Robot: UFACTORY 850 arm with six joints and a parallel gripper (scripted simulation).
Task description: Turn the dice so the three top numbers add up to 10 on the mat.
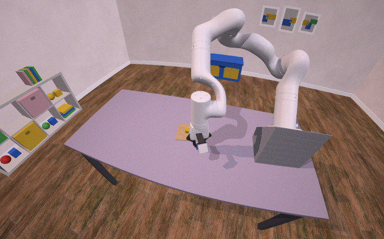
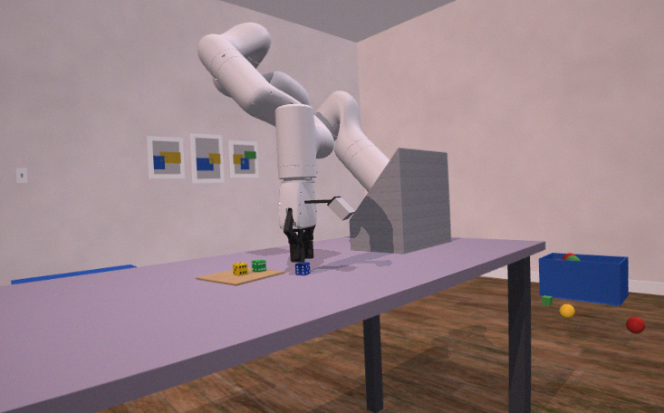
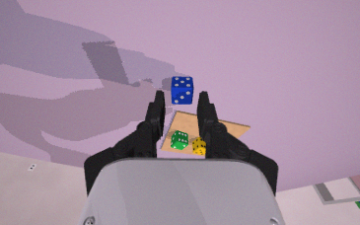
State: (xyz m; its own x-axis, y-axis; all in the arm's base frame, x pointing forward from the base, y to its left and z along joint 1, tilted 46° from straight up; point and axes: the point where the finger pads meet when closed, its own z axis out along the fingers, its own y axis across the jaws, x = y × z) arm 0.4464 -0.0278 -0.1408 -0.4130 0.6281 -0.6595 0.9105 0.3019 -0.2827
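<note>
Right now my hand is 4 cm above the blue die. From my hand the other things lie so: tan mat: 10 cm to the right, 9 cm ahead, 5 cm below; green die: 10 cm to the right, 5 cm ahead, 3 cm below; yellow die: 11 cm to the right, 9 cm ahead, 3 cm below.
</note>
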